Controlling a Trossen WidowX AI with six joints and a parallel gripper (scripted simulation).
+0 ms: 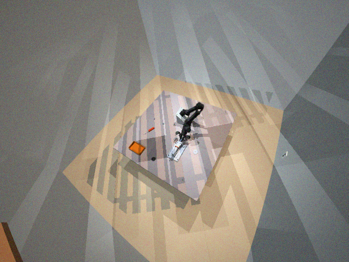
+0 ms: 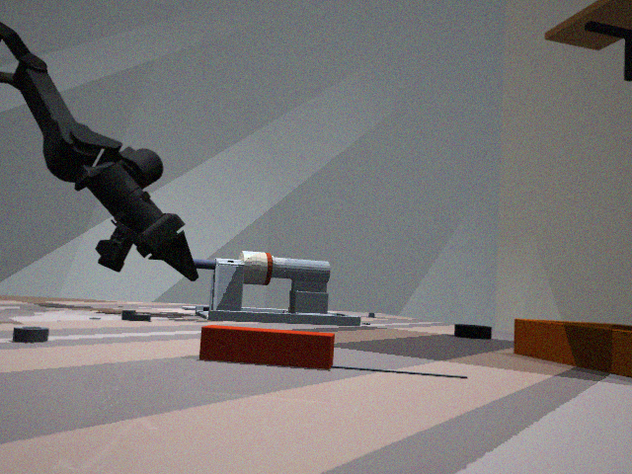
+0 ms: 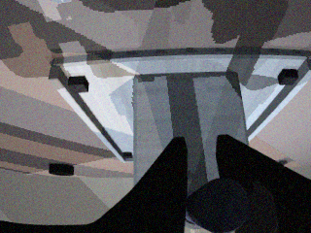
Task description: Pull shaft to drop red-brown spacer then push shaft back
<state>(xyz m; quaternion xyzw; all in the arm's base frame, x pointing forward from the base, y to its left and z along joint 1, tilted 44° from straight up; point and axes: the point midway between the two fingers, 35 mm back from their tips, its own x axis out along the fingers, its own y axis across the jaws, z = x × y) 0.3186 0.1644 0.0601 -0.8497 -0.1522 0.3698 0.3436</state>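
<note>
My gripper tip is 11 cm short of the red-brown spacer and 2 cm below it. Round my gripper tip: black ring 35 cm ahead, 21 cm to the right, 5 cm below; then orange tray 33 cm ahead, 50 cm to the right, 5 cm below.
</note>
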